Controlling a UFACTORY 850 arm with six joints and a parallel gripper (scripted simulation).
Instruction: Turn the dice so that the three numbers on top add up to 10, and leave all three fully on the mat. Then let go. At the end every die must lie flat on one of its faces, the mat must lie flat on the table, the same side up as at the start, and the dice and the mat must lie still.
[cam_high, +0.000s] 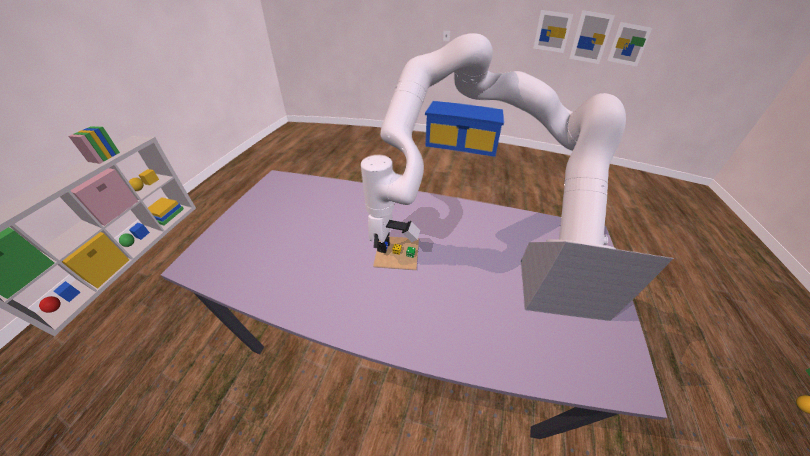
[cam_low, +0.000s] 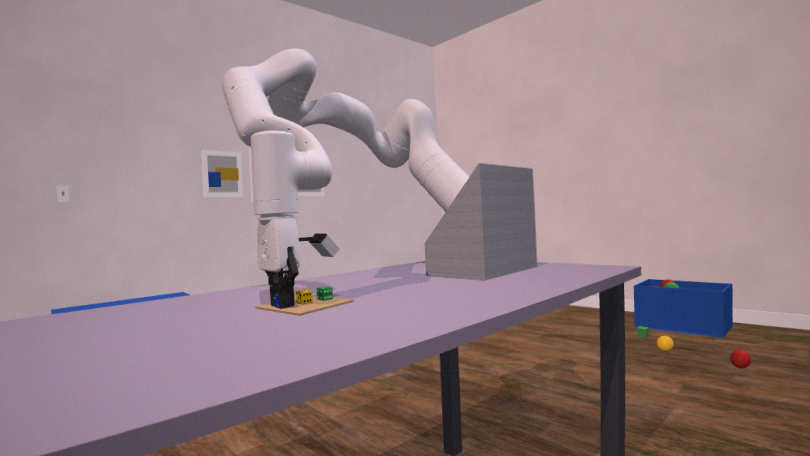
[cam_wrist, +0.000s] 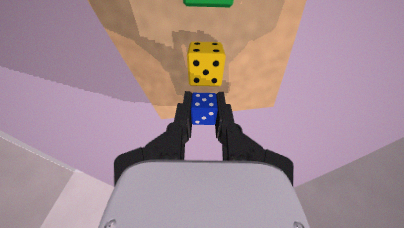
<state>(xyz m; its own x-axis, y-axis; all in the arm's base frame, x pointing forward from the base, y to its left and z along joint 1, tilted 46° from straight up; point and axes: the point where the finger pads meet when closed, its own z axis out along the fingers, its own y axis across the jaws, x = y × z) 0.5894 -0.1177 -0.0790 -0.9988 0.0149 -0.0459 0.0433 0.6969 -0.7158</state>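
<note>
Now: the blue die 1 cm below my hand. Round my hand: tan mat (5 cm behind, 2 cm below); green die (10 cm behind, 1 cm below); yellow die (5 cm behind, 1 cm below).
</note>
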